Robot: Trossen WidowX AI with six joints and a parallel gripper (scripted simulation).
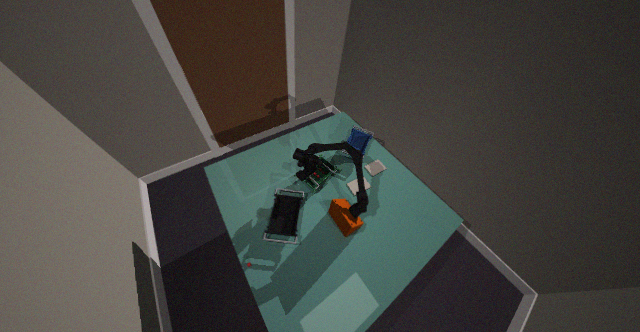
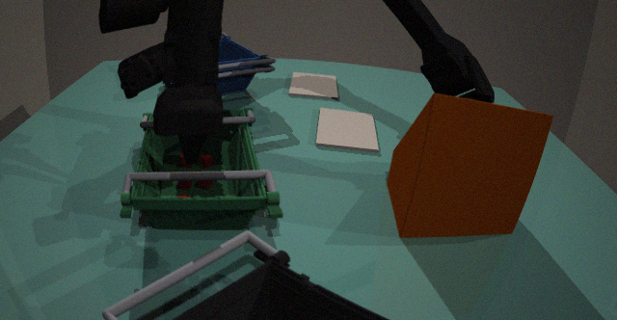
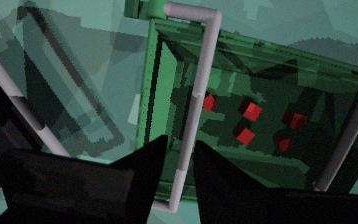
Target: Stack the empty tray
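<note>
My gripper tip is 12 cm past the black tray, 26 cm to the right of it and 4 cm above it.
</note>
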